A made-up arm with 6 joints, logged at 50 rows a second.
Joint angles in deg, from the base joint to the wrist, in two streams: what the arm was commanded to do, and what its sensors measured. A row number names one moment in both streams.
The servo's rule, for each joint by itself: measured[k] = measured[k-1] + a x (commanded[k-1-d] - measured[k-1]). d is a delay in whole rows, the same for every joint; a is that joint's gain. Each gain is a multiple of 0.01, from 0.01 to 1. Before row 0 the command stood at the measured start. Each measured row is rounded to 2 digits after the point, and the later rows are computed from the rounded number. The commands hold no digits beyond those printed.
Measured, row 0: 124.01, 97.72, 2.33, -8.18, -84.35, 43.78
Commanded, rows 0 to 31: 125.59, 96.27, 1.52, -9.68, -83.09, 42.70; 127.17, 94.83, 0.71, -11.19, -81.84, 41.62; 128.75, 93.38, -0.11, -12.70, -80.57, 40.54; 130.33, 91.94, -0.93, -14.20, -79.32, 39.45; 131.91, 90.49, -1.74, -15.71, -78.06, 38.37; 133.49, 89.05, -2.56, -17.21, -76.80, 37.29; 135.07, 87.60, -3.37, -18.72, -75.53, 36.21; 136.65, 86.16, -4.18, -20.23, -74.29, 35.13; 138.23, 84.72, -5.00, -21.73, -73.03, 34.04; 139.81, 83.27, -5.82, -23.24, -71.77, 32.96; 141.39, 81.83, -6.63, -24.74, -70.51, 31.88; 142.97, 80.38, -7.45, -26.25, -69.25, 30.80; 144.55, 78.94, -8.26, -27.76, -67.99, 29.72; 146.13, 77.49, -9.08, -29.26, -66.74, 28.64; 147.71, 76.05, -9.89, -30.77, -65.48, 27.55; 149.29, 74.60, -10.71, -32.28, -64.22, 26.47; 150.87, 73.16, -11.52, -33.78, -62.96, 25.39; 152.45, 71.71, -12.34, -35.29, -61.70, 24.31; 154.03, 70.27, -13.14, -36.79, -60.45, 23.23; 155.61, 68.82, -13.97, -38.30, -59.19, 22.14; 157.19, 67.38, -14.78, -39.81, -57.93, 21.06; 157.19, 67.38, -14.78, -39.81, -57.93, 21.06; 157.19, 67.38, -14.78, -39.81, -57.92, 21.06; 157.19, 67.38, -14.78, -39.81, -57.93, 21.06; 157.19, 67.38, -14.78, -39.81, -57.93, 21.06; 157.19, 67.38, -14.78, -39.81, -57.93, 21.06; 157.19, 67.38, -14.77, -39.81, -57.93, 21.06; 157.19, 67.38, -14.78, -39.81, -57.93, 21.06; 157.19, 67.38, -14.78, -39.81, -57.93, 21.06; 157.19, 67.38, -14.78, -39.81, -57.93, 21.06; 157.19, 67.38, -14.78, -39.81, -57.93, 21.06; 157.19, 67.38, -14.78, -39.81, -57.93, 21.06
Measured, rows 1 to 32: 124.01, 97.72, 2.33, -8.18, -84.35, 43.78; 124.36, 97.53, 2.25, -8.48, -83.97, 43.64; 124.98, 97.18, 2.10, -9.02, -83.33, 43.38; 125.81, 96.69, 1.88, -9.76, -82.50, 43.01; 126.80, 96.07, 1.60, -10.65, -81.55, 42.55; 127.92, 95.34, 1.27, -11.66, -80.50, 42.01; 129.15, 94.52, 0.89, -12.77, -79.39, 41.40; 130.45, 93.62, 0.46, -13.96, -78.23, 40.73; 131.81, 92.65, 0.00, -15.21, -77.05, 40.00; 133.22, 91.62, -0.50, -16.51, -75.84, 39.23; 134.67, 90.53, -1.03, -17.86, -74.62, 38.41; 136.15, 89.40, -1.59, -19.24, -73.39, 37.56; 137.65, 88.23, -2.18, -20.64, -72.15, 36.68; 139.17, 87.02, -2.79, -22.06, -70.90, 35.78; 140.70, 85.78, -3.42, -23.50, -69.65, 34.85; 142.24, 84.52, -4.07, -24.95, -68.40, 33.90; 143.79, 83.23, -4.73, -26.42, -67.15, 32.93; 145.35, 81.92, -5.41, -27.89, -65.89, 31.95; 146.91, 80.59, -6.10, -29.37, -64.63, 30.96; 148.48, 79.25, -6.80, -30.85, -63.38, 29.96; 150.05, 77.89, -7.52, -32.34, -62.12, 28.94; 151.62, 76.52, -8.25, -33.83, -60.86, 27.92; 152.85, 75.33, -8.90, -35.03, -59.98, 27.03; 153.80, 74.30, -9.49, -35.99, -59.36, 26.25; 154.55, 73.40, -10.02, -36.75, -58.93, 25.58; 155.13, 72.62, -10.50, -37.36, -58.63, 24.99; 155.58, 71.94, -10.93, -37.85, -58.42, 24.48; 155.93, 71.35, -11.31, -38.24, -58.27, 24.04; 156.21, 70.83, -11.66, -38.55, -58.17, 23.65; 156.43, 70.38, -11.97, -38.80, -58.10, 23.31; 156.60, 69.99, -12.25, -39.00, -58.05, 23.02; 156.73, 69.65, -12.50, -39.16, -58.01, 22.77
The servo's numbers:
d 1
a 0.22 0.13 0.10 0.20 0.30 0.13

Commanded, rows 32 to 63: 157.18, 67.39, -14.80, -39.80, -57.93, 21.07; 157.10, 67.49, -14.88, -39.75, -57.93, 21.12; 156.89, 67.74, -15.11, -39.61, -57.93, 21.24; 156.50, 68.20, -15.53, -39.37, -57.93, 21.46; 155.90, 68.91, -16.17, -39.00, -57.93, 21.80; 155.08, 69.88, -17.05, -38.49, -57.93, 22.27; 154.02, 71.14, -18.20, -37.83, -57.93, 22.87; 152.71, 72.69, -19.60, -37.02, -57.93, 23.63; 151.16, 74.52, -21.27, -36.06, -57.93, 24.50; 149.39, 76.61, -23.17, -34.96, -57.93, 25.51; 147.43, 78.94, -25.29, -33.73, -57.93, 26.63; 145.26, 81.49, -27.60, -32.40, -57.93, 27.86; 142.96, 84.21, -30.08, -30.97, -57.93, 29.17; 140.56, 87.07, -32.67, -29.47, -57.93, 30.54; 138.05, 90.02, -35.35, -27.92, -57.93, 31.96; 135.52, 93.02, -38.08, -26.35, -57.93, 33.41; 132.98, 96.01, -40.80, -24.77, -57.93, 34.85; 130.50, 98.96, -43.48, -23.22, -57.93, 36.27; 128.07, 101.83, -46.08, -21.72, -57.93, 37.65; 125.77, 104.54, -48.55, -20.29, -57.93, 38.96; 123.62, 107.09, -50.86, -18.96, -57.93, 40.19; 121.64, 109.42, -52.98, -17.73, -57.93, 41.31; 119.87, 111.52, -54.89, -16.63, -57.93, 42.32; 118.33, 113.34, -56.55, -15.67, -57.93, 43.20; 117.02, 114.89, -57.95, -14.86, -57.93, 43.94; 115.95, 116.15, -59.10, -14.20, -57.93, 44.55; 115.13, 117.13, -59.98, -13.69, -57.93, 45.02; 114.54, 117.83, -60.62, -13.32, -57.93, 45.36; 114.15, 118.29, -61.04, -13.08, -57.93, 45.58; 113.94, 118.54, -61.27, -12.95, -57.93, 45.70; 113.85, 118.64, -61.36, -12.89, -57.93, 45.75; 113.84, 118.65, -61.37, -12.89, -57.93, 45.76
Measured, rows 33 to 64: 156.83, 69.35, -12.73, -39.29, -57.99, 22.55; 156.91, 69.10, -12.94, -39.39, -57.97, 22.36; 156.95, 68.89, -13.13, -39.46, -57.96, 22.20; 156.94, 68.74, -13.33, -39.49, -57.95, 22.08; 156.84, 68.67, -13.55, -39.47, -57.94, 22.00; 156.63, 68.70, -13.81, -39.38, -57.94, 21.97; 156.29, 68.85, -14.13, -39.20, -57.94, 22.01; 155.79, 69.15, -14.54, -38.93, -57.94, 22.12; 155.11, 69.61, -15.05, -38.55, -57.94, 22.32; 154.24, 70.25, -15.67, -38.05, -57.94, 22.60; 153.17, 71.08, -16.42, -37.43, -57.94, 22.98; 151.91, 72.10, -17.31, -36.69, -57.94, 23.45; 150.45, 73.32, -18.34, -35.83, -57.94, 24.02; 148.80, 74.74, -19.51, -34.86, -57.94, 24.69; 146.99, 76.34, -20.83, -33.78, -57.94, 25.45; 145.02, 78.12, -22.28, -32.61, -57.94, 26.30; 142.93, 80.06, -23.86, -31.36, -57.94, 27.22; 140.74, 82.13, -25.55, -30.04, -57.94, 28.21; 138.49, 84.32, -27.34, -28.68, -57.94, 29.26; 136.20, 86.60, -29.21, -27.29, -57.94, 30.35; 133.91, 88.93, -31.14, -25.89, -57.94, 31.47; 131.65, 91.29, -33.11, -24.50, -57.94, 32.60; 129.45, 93.65, -35.10, -23.15, -57.94, 33.73; 127.34, 95.97, -37.08, -21.85, -57.94, 34.85; 125.36, 98.23, -39.03, -20.61, -57.94, 35.94; 123.53, 100.40, -40.92, -19.46, -57.94, 36.98; 121.86, 102.45, -42.74, -18.41, -57.94, 37.96; 120.38, 104.36, -44.46, -17.47, -57.94, 38.88; 119.10, 106.11, -46.08, -16.64, -57.94, 39.72; 118.01, 107.69, -47.58, -15.93, -57.94, 40.48; 117.11, 109.10, -48.95, -15.33, -57.94, 41.16; 116.39, 110.34, -50.19, -14.84, -57.94, 41.76
